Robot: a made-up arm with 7 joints. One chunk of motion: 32 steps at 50 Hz.
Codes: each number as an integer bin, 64 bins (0 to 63) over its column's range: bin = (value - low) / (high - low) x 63, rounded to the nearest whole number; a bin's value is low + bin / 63 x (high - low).
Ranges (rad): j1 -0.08..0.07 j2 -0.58..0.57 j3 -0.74..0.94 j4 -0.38..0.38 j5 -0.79..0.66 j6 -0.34..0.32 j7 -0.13..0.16
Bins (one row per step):
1: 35 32 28 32 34 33 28
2: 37 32 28 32 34 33 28
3: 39 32 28 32 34 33 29
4: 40 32 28 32 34 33 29
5: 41 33 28 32 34 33 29
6: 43 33 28 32 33 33 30
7: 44 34 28 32 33 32 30
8: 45 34 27 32 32 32 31
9: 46 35 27 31 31 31 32
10: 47 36 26 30 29 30 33
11: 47 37 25 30 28 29 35
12: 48 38 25 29 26 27 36
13: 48 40 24 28 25 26 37
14: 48 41 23 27 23 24 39
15: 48 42 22 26 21 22 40
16: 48 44 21 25 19 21 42
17: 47 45 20 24 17 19 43
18: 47 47 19 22 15 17 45
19: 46 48 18 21 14 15 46
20: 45 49 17 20 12 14 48
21: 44 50 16 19 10 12 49
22: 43 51 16 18 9 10 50
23: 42 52 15 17 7 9 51
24: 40 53 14 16 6 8 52
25: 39 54 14 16 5 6 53
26: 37 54 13 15 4 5 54
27: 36 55 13 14 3 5 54
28: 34 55 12 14 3 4 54
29: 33 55 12 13 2 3 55
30: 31 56 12 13 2 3 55
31: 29 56 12 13 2 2 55
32: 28 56 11 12 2 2 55
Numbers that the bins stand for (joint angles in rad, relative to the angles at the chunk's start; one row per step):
1: 0.0033 0.0041 0.0067 0.0060 -0.0075 0.0057 -0.0011
2: 0.0081 0.0041 0.0067 0.0060 -0.0075 0.0057 -0.0011
3: 0.0129 0.0041 0.0067 0.0060 -0.0075 0.0057 0.0035
4: 0.0152 0.0041 0.0067 0.0060 -0.0075 0.0057 0.0035
5: 0.0176 0.0224 0.0067 0.0060 -0.0075 0.0057 0.0035
6: 0.0224 0.0224 0.0067 0.0060 -0.0305 0.0057 0.0081
7: 0.0248 0.0406 0.0067 0.0060 -0.0305 -0.0048 0.0081
8: 0.0271 0.0406 -0.0200 0.0060 -0.0535 -0.0048 0.0127
9: 0.0295 0.0589 -0.0200 -0.0060 -0.0765 -0.0152 0.0173
10: 0.0319 0.0771 -0.0467 -0.0181 -0.1225 -0.0257 0.0219
11: 0.0319 0.0954 -0.0733 -0.0181 -0.1456 -0.0362 0.0311
12: 0.0343 0.1137 -0.0733 -0.0302 -0.1916 -0.0571 0.0357
13: 0.0343 0.1502 -0.1000 -0.0422 -0.2146 -0.0676 0.0403
14: 0.0343 0.1684 -0.1267 -0.0543 -0.2606 -0.0886 0.0495
15: 0.0343 0.1867 -0.1533 -0.0663 -0.3067 -0.1095 0.0541
16: 0.0343 0.2232 -0.1800 -0.0784 -0.3527 -0.1200 0.0633
17: 0.0319 0.2414 -0.2067 -0.0905 -0.3987 -0.1410 0.0679
18: 0.0319 0.2779 -0.2333 -0.1146 -0.4448 -0.1619 0.0771
19: 0.0295 0.2962 -0.2600 -0.1267 -0.4678 -0.1829 0.0817
20: 0.0271 0.3144 -0.2867 -0.1387 -0.5138 -0.1933 0.0910
21: 0.0248 0.3327 -0.3133 -0.1508 -0.5598 -0.2143 0.0956
22: 0.0224 0.3510 -0.3133 -0.1629 -0.5829 -0.2352 0.1002
23: 0.0200 0.3692 -0.3400 -0.1749 -0.6289 -0.2457 0.1048
24: 0.0152 0.3875 -0.3667 -0.1870 -0.6519 -0.2562 0.1094
25: 0.0129 0.4057 -0.3667 -0.1870 -0.6749 -0.2771 0.1140
26: 0.0081 0.4057 -0.3933 -0.1990 -0.6979 -0.2876 0.1186
27: 0.0057 0.4240 -0.3933 -0.2111 -0.7210 -0.2876 0.1186
28: 0.0010 0.4240 -0.4200 -0.2111 -0.7210 -0.2981 0.1186
29: -0.0014 0.4240 -0.4200 -0.2232 -0.7440 -0.3086 0.1232
30: -0.0062 0.4422 -0.4200 -0.2232 -0.7440 -0.3086 0.1232
31: -0.0110 0.4422 -0.4200 -0.2232 -0.7440 -0.3190 0.1232
32: -0.0133 0.4422 -0.4467 -0.2352 -0.7440 -0.3190 0.1232

